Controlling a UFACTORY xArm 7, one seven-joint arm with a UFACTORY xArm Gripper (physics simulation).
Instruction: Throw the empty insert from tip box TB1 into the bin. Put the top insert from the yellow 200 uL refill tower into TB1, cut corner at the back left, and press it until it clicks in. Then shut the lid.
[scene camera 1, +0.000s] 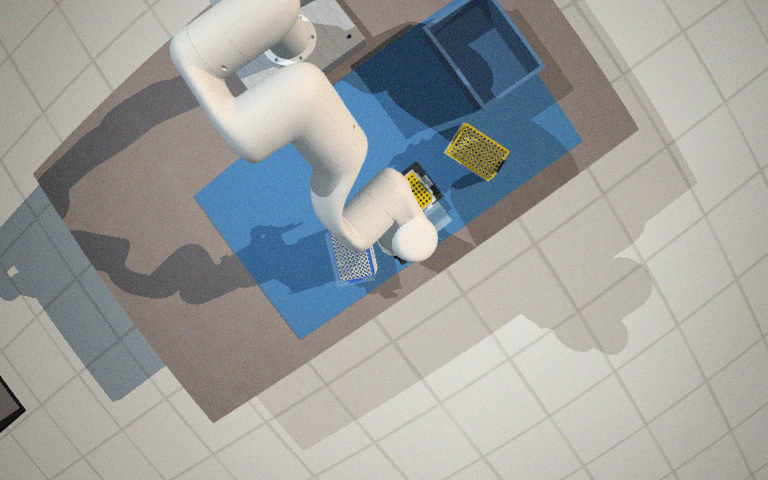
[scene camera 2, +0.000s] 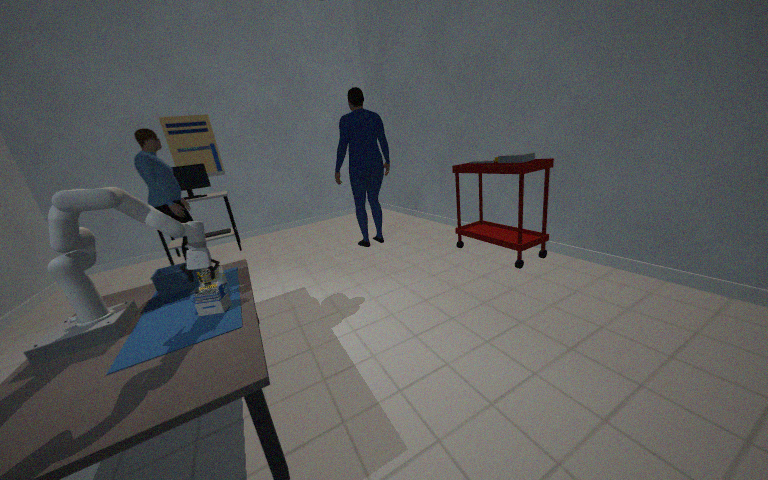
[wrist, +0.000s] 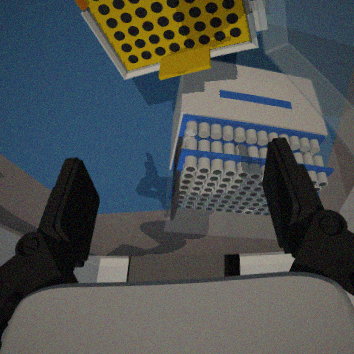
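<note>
A yellow insert with rows of dark holes sits in tip box TB1, its yellow tab toward the gripper in the wrist view. Whether it is fully seated cannot be told. TB1's clear lid stands open to one side. The yellow refill tower stands apart, right of TB1 in scene camera 1. The blue bin is at the upper right there. My gripper is open and empty, its fingers wide apart beside TB1; the arm hides it in scene camera 1.
A tower with blue inserts and white tips stands close, partly behind the right finger in the wrist view. The objects stand on a blue mat. In scene camera 2, two people and a red cart are beyond the table.
</note>
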